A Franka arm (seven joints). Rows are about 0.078 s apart.
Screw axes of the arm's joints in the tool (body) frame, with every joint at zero. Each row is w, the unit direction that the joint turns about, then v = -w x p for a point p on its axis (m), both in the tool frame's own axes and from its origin. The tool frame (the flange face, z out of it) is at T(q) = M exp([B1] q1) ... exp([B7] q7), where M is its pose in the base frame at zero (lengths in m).
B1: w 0 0 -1 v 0 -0.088 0
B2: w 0 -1 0 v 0.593 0 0.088
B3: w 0 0 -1 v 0 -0.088 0
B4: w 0 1 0 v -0.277 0 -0.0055
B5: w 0 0 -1 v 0 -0.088 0
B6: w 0 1 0 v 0.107 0 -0.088
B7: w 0 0 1 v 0 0 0
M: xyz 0.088 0 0.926 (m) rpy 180 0 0 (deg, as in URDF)
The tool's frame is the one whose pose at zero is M.
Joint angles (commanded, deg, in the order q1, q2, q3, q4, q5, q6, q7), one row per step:
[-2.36, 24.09, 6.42, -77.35, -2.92, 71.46, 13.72]
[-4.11, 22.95, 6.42, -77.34, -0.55, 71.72, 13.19]
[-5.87, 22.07, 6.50, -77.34, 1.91, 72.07, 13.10]
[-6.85, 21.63, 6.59, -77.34, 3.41, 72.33, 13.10]
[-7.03, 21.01, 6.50, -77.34, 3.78, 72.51, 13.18]
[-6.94, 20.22, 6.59, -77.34, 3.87, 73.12, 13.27]
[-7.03, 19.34, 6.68, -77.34, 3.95, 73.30, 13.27]
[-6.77, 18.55, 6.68, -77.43, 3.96, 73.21, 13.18]
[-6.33, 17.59, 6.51, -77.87, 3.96, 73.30, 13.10]
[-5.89, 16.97, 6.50, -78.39, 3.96, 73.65, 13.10]
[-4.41, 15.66, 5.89, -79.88, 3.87, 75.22, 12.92]
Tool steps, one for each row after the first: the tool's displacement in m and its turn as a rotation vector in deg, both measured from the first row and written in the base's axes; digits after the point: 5 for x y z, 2 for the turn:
[-0.00165, -0.01337, 0.01253, 2.53, -1.27, -1.73]
[-0.00290, -0.02588, 0.02246, 4.95, -2.46, -3.77]
[-0.00344, -0.03213, 0.02764, 6.41, -3.15, -4.93]
[-0.00469, -0.03387, 0.03440, 6.66, -3.95, -5.30]
[-0.00547, -0.03169, 0.04324, 6.69, -5.34, -5.20]
[-0.00769, -0.03136, 0.05276, 6.74, -6.39, -5.18]
[-0.01049, -0.02824, 0.06039, 6.74, -6.99, -4.78]
[-0.01406, -0.02464, 0.06718, 6.66, -7.57, -4.38]
[-0.01612, -0.01977, 0.07001, 6.63, -8.00, -3.94]
[-0.01931, -0.00938, 0.07338, 6.42, -9.33, -2.88]

